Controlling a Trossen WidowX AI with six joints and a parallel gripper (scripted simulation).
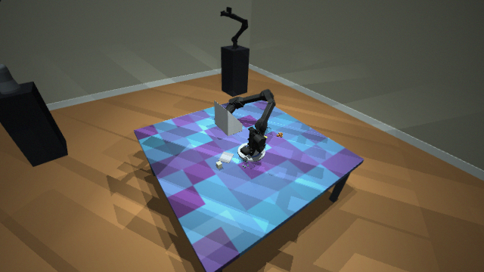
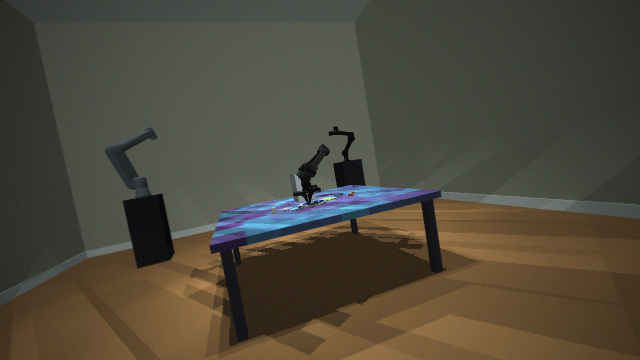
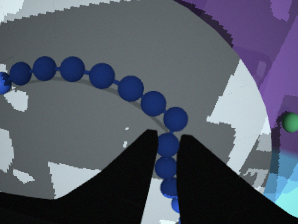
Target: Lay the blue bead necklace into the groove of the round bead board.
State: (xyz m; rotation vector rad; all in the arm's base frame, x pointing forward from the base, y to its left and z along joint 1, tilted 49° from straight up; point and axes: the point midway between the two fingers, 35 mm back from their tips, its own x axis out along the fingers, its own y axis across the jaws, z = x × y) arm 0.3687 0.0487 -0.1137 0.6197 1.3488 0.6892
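Right now the round white bead board is 4 cm to the left of my gripper tip, 4 cm behind it and 1 cm below it. From my gripper tip the other things lie so: cream cube (24 cm to the right, 6 cm behind); then yellow patch (20 cm to the left, 14 cm behind, 1 cm below); then flat grey square (14 cm to the right, 11 cm behind, 1 cm below).
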